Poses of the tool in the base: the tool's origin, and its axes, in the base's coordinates. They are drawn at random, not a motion.
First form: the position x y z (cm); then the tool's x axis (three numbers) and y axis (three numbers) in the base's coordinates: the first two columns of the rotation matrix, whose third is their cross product.
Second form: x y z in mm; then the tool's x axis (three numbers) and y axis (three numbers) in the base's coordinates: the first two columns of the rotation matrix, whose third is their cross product. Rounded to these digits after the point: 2 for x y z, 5 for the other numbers.
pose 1, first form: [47.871, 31.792, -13.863, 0.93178, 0.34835, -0.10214, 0.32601, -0.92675, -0.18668]
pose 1, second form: [478.71, 317.92, -138.63, 0.93178, 0.34835, -0.10214, 0.32601, -0.92675, -0.18668]
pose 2, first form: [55.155, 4.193, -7.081, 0.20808, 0.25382, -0.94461, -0.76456, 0.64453, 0.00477]
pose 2, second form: [551.55, 41.93, -70.81, 0.20808, 0.25382, -0.94461, -0.76456, 0.64453, 0.00477]
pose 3, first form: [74.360, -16.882, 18.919, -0.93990, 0.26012, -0.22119, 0.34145, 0.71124, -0.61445]
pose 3, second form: [743.60, -168.82, 189.19, -0.93990, 0.26012, -0.22119, 0.34145, 0.71124, -0.61445]
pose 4, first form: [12.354, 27.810, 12.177, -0.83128, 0.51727, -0.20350, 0.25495, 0.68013, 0.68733]
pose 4, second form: [123.54, 278.10, 121.77, -0.83128, 0.51727, -0.20350, 0.25495, 0.68013, 0.68733]
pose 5, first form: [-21.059, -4.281, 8.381, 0.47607, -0.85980, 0.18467, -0.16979, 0.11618, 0.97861]
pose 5, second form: [-210.59, -42.81, 83.81, 0.47607, -0.85980, 0.18467, -0.16979, 0.11618, 0.97861]
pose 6, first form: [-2.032, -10.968, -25.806, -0.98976, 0.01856, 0.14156, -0.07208, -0.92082, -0.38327]
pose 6, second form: [-20.32, -109.68, -258.06, -0.98976, 0.01856, 0.14156, -0.07208, -0.92082, -0.38327]
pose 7, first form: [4.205, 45.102, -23.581, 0.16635, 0.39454, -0.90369, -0.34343, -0.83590, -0.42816]
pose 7, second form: [42.05, 451.02, -235.81, 0.16635, 0.39454, -0.90369, -0.34343, -0.83590, -0.42816]
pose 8, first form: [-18.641, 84.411, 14.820, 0.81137, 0.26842, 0.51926, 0.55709, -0.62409, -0.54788]
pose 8, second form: [-186.41, 844.11, 148.20, 0.81137, 0.26842, 0.51926, 0.55709, -0.62409, -0.54788]
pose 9, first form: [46.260, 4.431, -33.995, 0.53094, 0.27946, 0.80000, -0.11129, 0.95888, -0.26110]
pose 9, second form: [462.60, 44.31, -339.95, 0.53094, 0.27946, 0.80000, -0.11129, 0.95888, -0.26110]
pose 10, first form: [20.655, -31.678, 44.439, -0.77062, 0.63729, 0.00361, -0.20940, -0.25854, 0.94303]
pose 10, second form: [206.55, -316.78, 444.39, -0.77062, 0.63729, 0.00361, -0.20940, -0.25854, 0.94303]
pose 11, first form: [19.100, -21.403, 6.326, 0.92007, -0.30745, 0.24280, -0.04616, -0.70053, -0.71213]
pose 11, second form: [191.00, -214.03, 63.26, 0.92007, -0.30745, 0.24280, -0.04616, -0.70053, -0.71213]
